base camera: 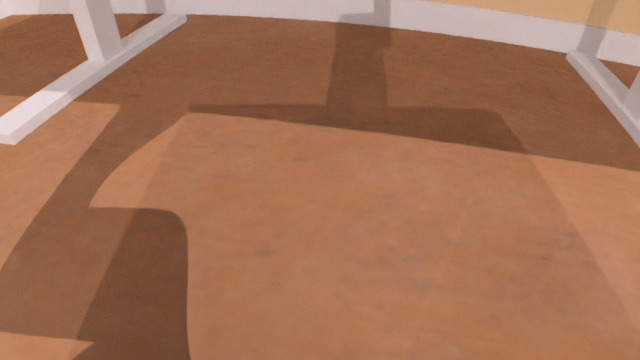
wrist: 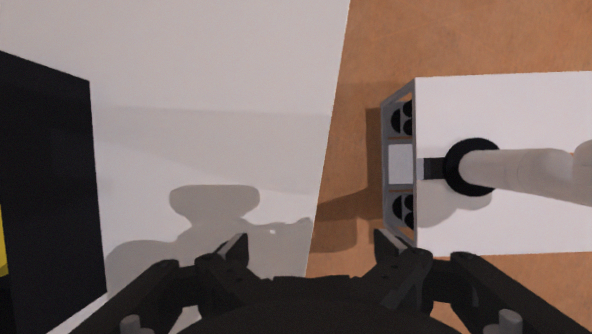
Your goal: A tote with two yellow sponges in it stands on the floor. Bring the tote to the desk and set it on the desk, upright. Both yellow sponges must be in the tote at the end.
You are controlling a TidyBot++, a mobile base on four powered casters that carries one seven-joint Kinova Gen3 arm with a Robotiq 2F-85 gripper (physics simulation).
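Places are measured from the arm's base along level axes (x ahead, y left, z up), in metres.
Pixels of known places: gripper, fingertip midpoint: (wrist: pixel 310 245); arm's base, link origin: (wrist: pixel 475 167).
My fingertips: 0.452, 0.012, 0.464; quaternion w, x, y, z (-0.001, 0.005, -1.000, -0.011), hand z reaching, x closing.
Observation:
Ahead of a thing's pixels: the offset from my fingertips to its top centre, as dx, dy, dz. "*": to the spot under its first point. Level surfaces: height alone.
The black tote @(* +0.295, -0.050, -0.089) (wrist: pixel 55 175) stands upright on the white desk @(dz -0.141) (wrist: pixel 215 60) at the left of the wrist view, partly cut off by the frame edge. Part of one yellow sponge @(* +0.384, +0.036, -0.092) (wrist: pixel 2 245) shows inside it. The second sponge does not show. My gripper (wrist: pixel 310 245) is open and empty, above and to the right of the tote, over the desk's edge. The tote does not show in the base camera view.
My white base (wrist: pixel 540 110) and the arm's lower part (wrist: pixel 510 170) are right of the desk, with a strip of brown floor @(dz -0.861) (wrist: pixel 365 60) between. The base camera shows the desk's left foot (base camera: pixel 50 97), right foot (base camera: pixel 600 77) and the wall's white baseboard @(* +0.848, +0.210, -0.837) (base camera: pixel 250 9).

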